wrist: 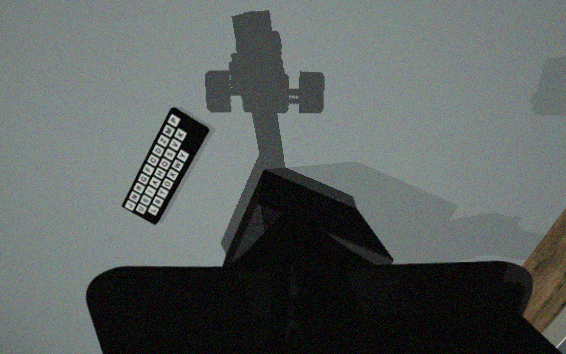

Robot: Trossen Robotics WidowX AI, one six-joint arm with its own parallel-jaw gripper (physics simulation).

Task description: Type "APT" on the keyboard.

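Places are measured from the arm's base along level axes (x left, y back, z up), in metres.
Pixels of known places: gripper, fingertip midpoint: [290, 225].
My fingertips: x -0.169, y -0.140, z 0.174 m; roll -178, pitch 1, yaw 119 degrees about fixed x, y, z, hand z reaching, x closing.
Observation:
Ahead of a thing's pixels: the offset from my fingertips to its middle. Level surfaces: height alone.
A small black keyboard {dz -0.327, dx +0.150, dy -0.141 m} [184, 145] with white letter keys lies on the grey surface, left of the middle of the wrist view, tilted with its long side running from lower left to upper right. The P key {dz -0.321, dx +0.064, dy -0.155 m} [173, 120] is at its upper end. The A key {dz -0.321, dx +0.174, dy -0.142 m} [155, 183] is in the middle row, and the T key {dz -0.321, dx +0.184, dy -0.124 m} [162, 193] is in the row on the right side, both nearer the lower end. My gripper [290, 225] is shut and empty, dark in the lower middle of the view. Its tips show to the right of the keyboard, apart from it.
The grey surface {dz -0.336 m} [75, 75] surrounds the keyboard. The arm's dark shadow [262, 75] falls on it above the gripper, with paler shadows to the right. A brown wooden strip [552, 265] shows at the lower right edge, partly behind the gripper body.

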